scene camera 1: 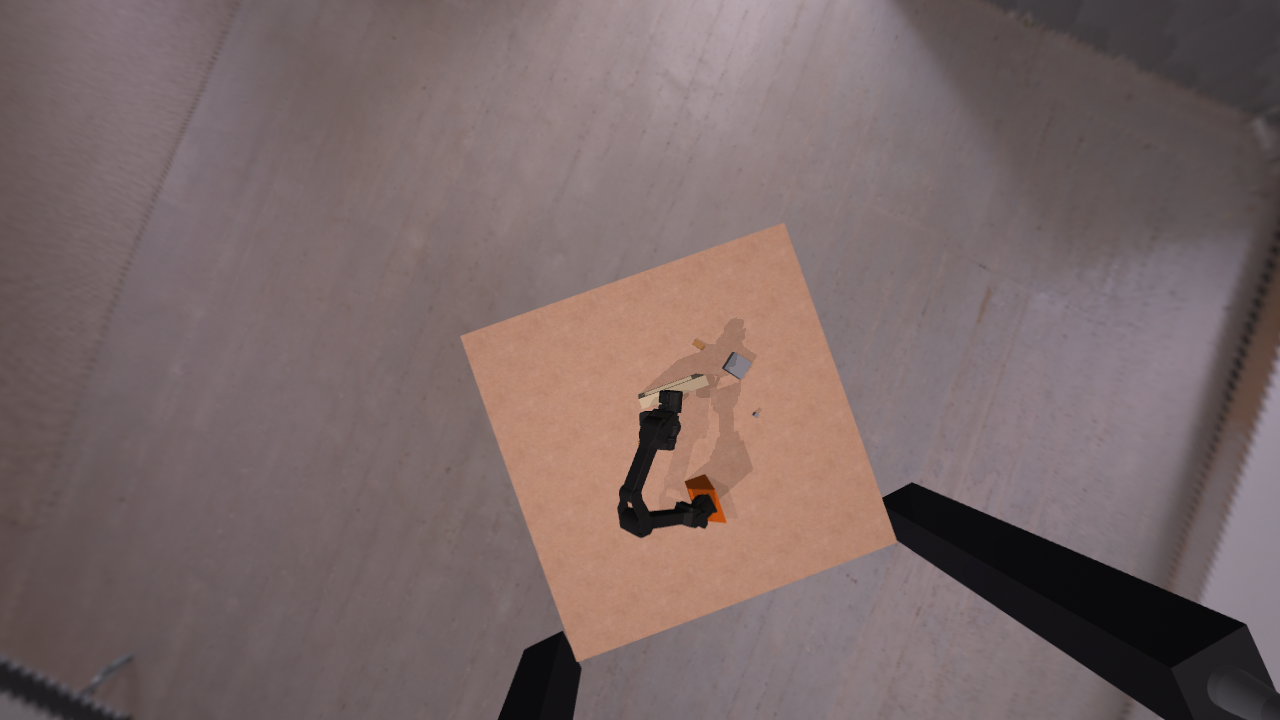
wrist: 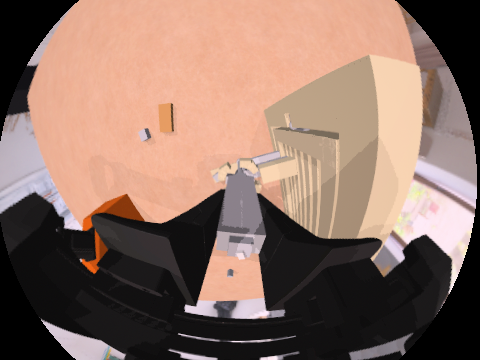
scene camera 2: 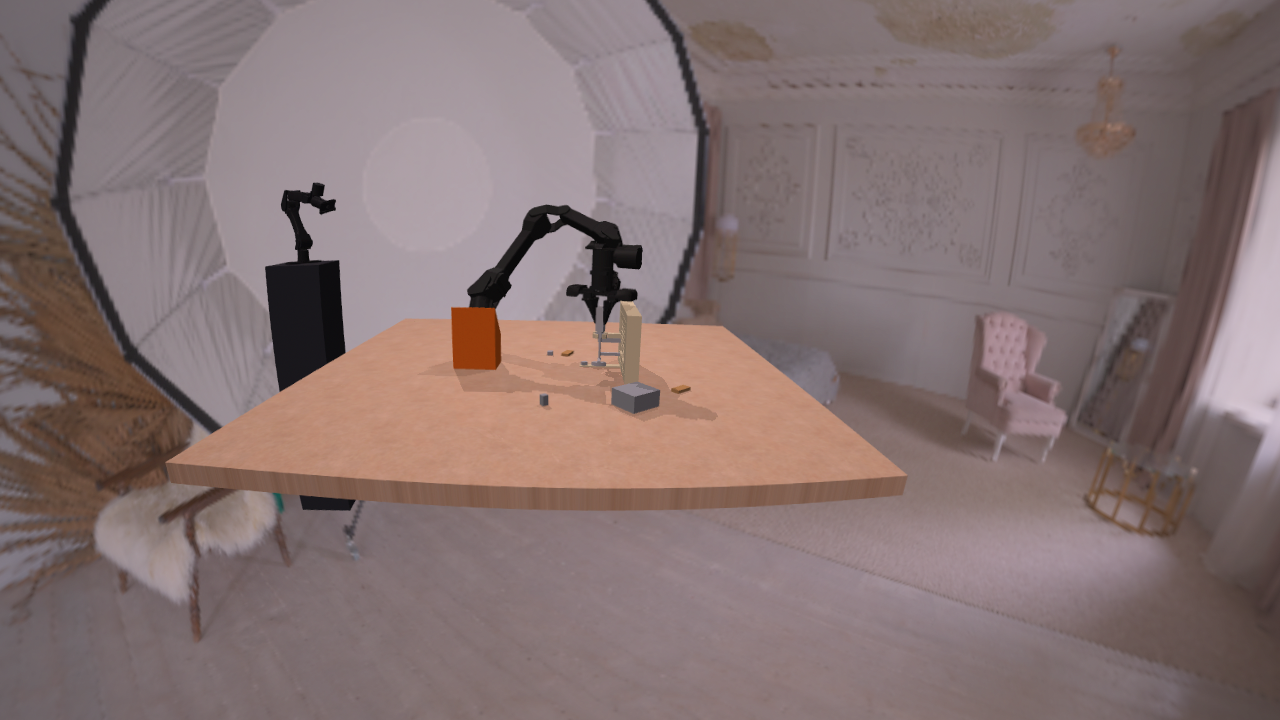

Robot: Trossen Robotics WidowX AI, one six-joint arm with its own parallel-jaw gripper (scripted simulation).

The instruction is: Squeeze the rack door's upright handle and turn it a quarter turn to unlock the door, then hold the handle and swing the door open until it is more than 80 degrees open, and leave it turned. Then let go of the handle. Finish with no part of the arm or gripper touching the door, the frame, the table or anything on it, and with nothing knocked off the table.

Scene:
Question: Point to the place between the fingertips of my gripper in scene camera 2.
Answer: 600, 324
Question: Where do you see a cream rack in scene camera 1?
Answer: At 695, 381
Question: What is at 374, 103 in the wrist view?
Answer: A cream rack.

